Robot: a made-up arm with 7 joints.
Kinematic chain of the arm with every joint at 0, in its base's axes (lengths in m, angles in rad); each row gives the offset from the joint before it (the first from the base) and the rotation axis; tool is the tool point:
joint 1: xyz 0 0 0.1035 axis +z
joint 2: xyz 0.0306 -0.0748 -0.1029 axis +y
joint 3: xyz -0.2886 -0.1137 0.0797 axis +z
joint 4: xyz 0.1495 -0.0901 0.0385 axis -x
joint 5: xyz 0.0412 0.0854 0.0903 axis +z
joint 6: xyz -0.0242 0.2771 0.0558 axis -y
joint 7: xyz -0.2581 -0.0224 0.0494 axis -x
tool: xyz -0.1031 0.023 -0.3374
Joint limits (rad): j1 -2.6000..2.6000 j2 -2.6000..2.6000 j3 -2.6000..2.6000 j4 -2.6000..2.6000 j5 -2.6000..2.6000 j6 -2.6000..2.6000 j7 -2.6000..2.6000
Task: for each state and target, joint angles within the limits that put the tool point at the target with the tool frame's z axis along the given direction. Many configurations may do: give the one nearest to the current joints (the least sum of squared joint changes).
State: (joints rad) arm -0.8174 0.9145 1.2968 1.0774 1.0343 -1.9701 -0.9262
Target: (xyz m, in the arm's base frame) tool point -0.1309 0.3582 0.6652 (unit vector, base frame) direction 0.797 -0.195 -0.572
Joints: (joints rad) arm -0.8806 0.9707 0.4908 0.9910 0.4177 -1.3912 -0.5777
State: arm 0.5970 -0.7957 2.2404 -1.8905 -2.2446 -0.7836 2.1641
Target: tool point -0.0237 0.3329 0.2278 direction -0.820 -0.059 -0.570
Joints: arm 1.1028 -0.7002 1.7477 -1.9633 -2.6000 -0.8485 2.3206
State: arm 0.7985 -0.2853 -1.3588 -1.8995 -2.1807 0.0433 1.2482
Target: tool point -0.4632 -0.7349 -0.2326 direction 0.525 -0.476 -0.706
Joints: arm 0.4592 -0.9446 -1.9498 -2.0036 -2.2371 0.1939 1.1573
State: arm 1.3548 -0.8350 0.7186 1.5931 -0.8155 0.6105 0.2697
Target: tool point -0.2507 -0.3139 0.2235 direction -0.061 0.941 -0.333
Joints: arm 1.7984 -0.7574 1.5405 2.1298 -1.5286 1.4859 -0.0977
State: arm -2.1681 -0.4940 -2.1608 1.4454 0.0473 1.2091 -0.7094
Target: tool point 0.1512 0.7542 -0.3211 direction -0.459 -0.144 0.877
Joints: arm -1.8568 0.1733 -1.8213 1.8382 0.4673 1.9525 -1.4636
